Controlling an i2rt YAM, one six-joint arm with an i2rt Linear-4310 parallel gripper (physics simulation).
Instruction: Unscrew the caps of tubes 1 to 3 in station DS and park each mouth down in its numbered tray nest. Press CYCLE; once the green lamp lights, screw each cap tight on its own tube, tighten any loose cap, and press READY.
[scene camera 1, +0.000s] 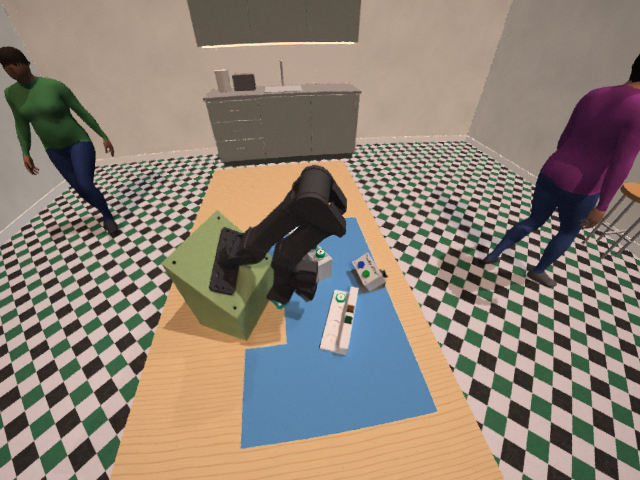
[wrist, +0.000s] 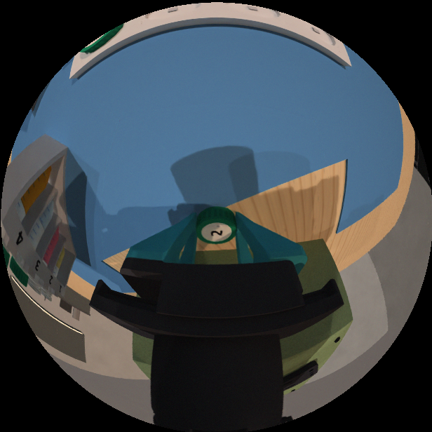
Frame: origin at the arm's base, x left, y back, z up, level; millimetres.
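Seen in the pictures: gripper, between the fingertips: (scene camera 1: 281, 305); arm's base, origin of its link: (scene camera 1: 226, 260).
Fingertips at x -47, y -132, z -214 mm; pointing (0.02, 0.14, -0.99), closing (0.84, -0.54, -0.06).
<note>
Pixels of each thing's middle, then the offset from my fingertips to it. Level surfaces: height alone.
- pale station, middle of its body: (scene camera 1: 309, 252) dz +53, dx +172, dy -141 mm
- white tray, middle of its body: (scene camera 1: 340, 316) dz +28, dx -110, dy -176 mm
- grey control box, middle of its body: (scene camera 1: 368, 271) dz +43, dx +28, dy -330 mm
- blue button, middle of its body: (scene camera 1: 361, 264) dz +65, dx +50, dy -308 mm
- green button, middle of its body: (scene camera 1: 366, 273) dz +65, dx +5, dy -309 mm
- blue mat, height of its surface: dz +1 mm
My gripper (scene camera 1: 279, 303) (wrist: 215, 218) is shut on the green cap marked 2 (wrist: 216, 231), its numbered top facing the wrist camera. It is held above the mat, beside the green pedestal, apart from station and tray. In the scene view the arm hides most of the cap. The pale station (scene camera 1: 323, 268) (wrist: 47, 146) stands behind the gripper; numbers 1 to 4 and coloured tube contents show in the wrist view. A green cap (scene camera 1: 320, 252) shows on top of it. The white tray (scene camera 1: 330, 330) (wrist: 215, 11) holds one green cap (scene camera 1: 340, 297) (wrist: 104, 39) at its far end.
A grey control box (scene camera 1: 369, 277) with a blue button (scene camera 1: 361, 264) and a green button (scene camera 1: 366, 273) stands right of the station. The green pedestal (scene camera 1: 199, 263) (wrist: 320, 260) carries the arm. A blue mat (scene camera 1: 336, 397) (wrist: 225, 90) lies under station and tray. Two people stand beyond the table sides.
</note>
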